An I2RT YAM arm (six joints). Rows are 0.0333 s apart.
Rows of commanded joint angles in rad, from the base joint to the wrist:
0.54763 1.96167 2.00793 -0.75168 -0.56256 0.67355
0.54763 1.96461 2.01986 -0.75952 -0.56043 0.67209
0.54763 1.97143 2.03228 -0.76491 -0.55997 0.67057
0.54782 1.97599 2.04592 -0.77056 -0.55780 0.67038
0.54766 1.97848 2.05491 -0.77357 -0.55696 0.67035
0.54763 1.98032 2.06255 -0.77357 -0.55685 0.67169
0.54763 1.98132 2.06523 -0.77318 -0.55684 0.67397
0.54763 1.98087 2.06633 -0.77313 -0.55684 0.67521
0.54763 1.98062 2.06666 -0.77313 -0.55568 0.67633
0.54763 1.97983 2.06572 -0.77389 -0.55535 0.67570
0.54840 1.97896 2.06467 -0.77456 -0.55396 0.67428
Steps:
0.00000 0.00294 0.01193 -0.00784 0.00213 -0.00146
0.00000 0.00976 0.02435 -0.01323 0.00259 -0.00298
0.00019 0.01432 0.03799 -0.01888 0.00476 -0.00317
0.00003 0.01681 0.04698 -0.02189 0.00560 -0.00320
0.00000 0.01865 0.05462 -0.02189 0.00571 -0.00186
0.00000 0.01965 0.05730 -0.02150 0.00572 0.00042
0.00000 0.01920 0.05840 -0.02145 0.00572 0.00166
0.00000 0.01895 0.05873 -0.02145 0.00688 0.00278
0.00000 0.01816 0.05779 -0.02221 0.00721 0.00215
0.00077 0.01729 0.05674 -0.02288 0.00860 0.00073

